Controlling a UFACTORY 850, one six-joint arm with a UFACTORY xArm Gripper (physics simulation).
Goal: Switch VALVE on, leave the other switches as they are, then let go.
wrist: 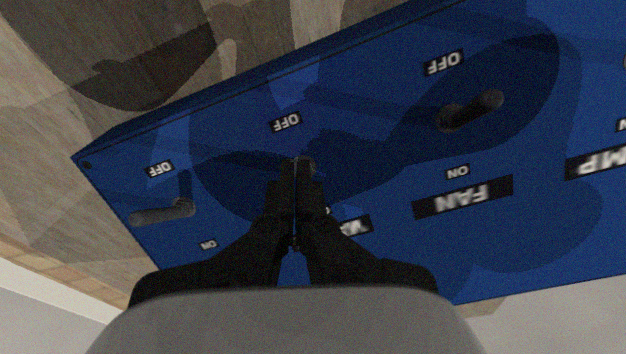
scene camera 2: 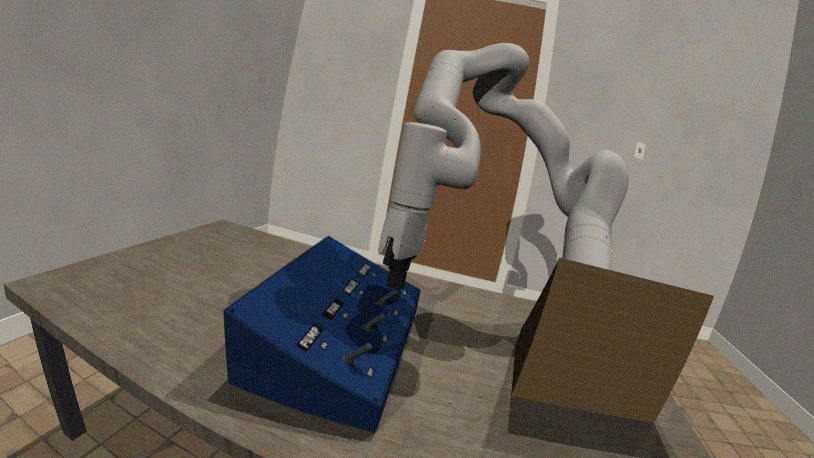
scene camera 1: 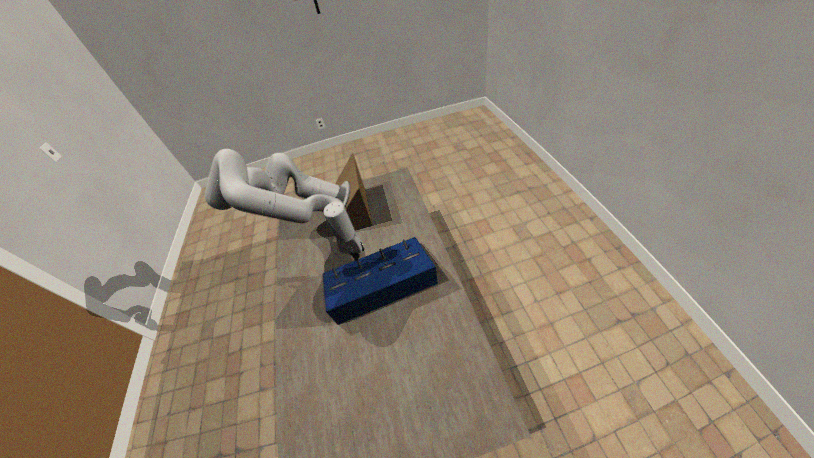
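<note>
A blue switch box [scene camera 1: 370,291] [scene camera 2: 296,364] [wrist: 520,240] has several lever switches. The VALVE plate [scene camera 2: 350,285] [wrist: 356,226] is partly hidden in the wrist view by my gripper [scene camera 1: 356,258] [scene camera 2: 396,286] [wrist: 294,178]. The gripper is shut and empty, its fingertips low over the panel at the VALVE lever [scene camera 2: 387,297]. In the wrist view the fingertips cover most of that lever; its base [wrist: 307,165] shows just beside them. Whether they touch it, I cannot tell. The FAN lever [scene camera 2: 373,321] [wrist: 471,110] and the PUMP lever [scene camera 2: 357,354] stand to one side.
A fourth lever [wrist: 161,213] stands on the other side of the gripper, near the panel's end. A brown box-like block [scene camera 1: 354,190] [scene camera 2: 611,341] stands between the switch box and the arm's base. Both stand on the wooden table [scene camera 1: 398,398] [scene camera 2: 170,267].
</note>
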